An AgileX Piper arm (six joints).
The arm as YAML. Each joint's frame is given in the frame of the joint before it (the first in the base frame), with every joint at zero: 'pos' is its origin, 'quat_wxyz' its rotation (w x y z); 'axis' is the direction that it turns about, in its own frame. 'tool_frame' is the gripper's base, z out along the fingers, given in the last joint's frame.
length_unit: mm
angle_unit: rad
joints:
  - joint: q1
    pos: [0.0, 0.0, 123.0]
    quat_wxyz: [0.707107, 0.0, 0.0, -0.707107]
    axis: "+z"
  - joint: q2
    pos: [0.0, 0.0, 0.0]
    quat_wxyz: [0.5, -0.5, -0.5, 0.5]
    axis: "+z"
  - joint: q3
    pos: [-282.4, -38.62, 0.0]
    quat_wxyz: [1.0, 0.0, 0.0, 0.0]
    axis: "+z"
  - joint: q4
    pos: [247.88, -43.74, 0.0]
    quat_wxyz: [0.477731, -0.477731, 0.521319, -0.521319]
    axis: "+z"
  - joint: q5
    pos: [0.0, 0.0, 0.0]
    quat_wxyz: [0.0, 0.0, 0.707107, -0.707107]
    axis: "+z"
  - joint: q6
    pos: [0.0, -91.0, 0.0]
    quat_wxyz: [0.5, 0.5, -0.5, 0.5]
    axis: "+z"
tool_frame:
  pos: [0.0, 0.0, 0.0]
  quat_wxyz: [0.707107, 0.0, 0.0, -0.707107]
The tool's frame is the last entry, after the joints.
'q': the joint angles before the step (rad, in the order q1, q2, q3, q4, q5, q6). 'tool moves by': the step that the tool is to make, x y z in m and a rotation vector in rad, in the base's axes. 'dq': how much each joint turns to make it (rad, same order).
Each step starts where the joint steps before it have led.
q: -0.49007 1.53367 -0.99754 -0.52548 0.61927 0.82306
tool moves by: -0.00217 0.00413 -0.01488 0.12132 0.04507 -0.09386
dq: 0.00000 0.03160 0.00090 0.10458 0.07797 0.01803
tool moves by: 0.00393 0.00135 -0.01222 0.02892 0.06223 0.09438
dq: 0.00000 0.03522 0.00118 0.05575 -0.00134 -0.13590
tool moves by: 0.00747 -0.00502 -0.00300 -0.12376 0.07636 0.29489
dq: 0.00006 0.02001 0.00102 -0.06249 -0.08125 -0.26687
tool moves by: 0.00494 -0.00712 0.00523 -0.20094 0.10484 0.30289
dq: 0.00128 0.00126 -0.00002 -0.16232 -0.07214 -0.22370
